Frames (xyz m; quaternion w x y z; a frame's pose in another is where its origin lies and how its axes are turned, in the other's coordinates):
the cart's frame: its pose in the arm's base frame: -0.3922 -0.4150 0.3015 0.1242 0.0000 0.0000 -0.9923
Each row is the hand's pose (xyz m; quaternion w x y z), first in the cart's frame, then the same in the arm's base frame.
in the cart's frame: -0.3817 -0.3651 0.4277 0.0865 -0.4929 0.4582 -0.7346
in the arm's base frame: -0.1123 0.0329 0.7292 0.7182 -0.3934 -0.5460 0.1771
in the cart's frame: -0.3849 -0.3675 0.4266 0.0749 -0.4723 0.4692 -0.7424
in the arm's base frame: -0.1098 0.0360 0.7281 0.7274 -0.4069 -0.5269 0.1665
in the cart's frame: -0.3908 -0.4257 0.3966 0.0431 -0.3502 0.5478 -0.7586
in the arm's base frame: -0.1184 0.0939 0.6981 0.7474 -0.5001 -0.4155 0.1370
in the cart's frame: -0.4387 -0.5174 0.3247 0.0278 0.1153 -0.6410 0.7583
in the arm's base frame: -0.0946 0.1946 0.6262 0.7559 -0.6217 -0.1940 0.0666
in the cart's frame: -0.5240 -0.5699 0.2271 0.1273 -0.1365 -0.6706 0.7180
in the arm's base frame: -0.0248 0.2665 0.5286 0.7282 -0.6823 0.0522 -0.0371
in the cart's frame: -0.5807 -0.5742 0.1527 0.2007 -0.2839 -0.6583 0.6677
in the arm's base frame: 0.0291 0.2846 0.4542 0.6874 -0.6884 0.1999 -0.1162
